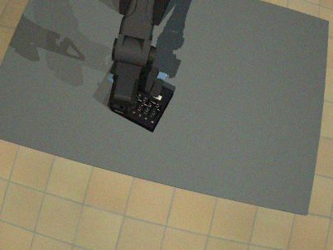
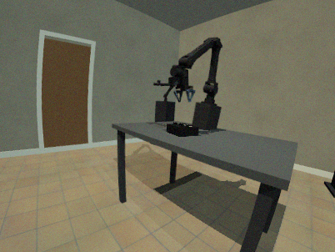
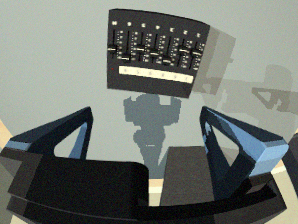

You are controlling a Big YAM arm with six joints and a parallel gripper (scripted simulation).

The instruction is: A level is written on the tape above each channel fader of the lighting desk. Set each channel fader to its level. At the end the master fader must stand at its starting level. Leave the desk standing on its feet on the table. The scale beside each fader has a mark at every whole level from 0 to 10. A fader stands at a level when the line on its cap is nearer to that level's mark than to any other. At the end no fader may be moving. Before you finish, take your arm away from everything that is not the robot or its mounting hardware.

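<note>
Right now the fader cap 1 is 10 mm behind my hand, 70 mm to the right of it and 150 mm below it. The rest, counted from my hand: master fader cap (30 mm ahead, 50 mm to the left, 150 mm below); then fader cap 4 (10 mm to the right, 150 mm below); then fader cap 5 (10 mm ahead, 10 mm to the left, 150 mm below).
</note>
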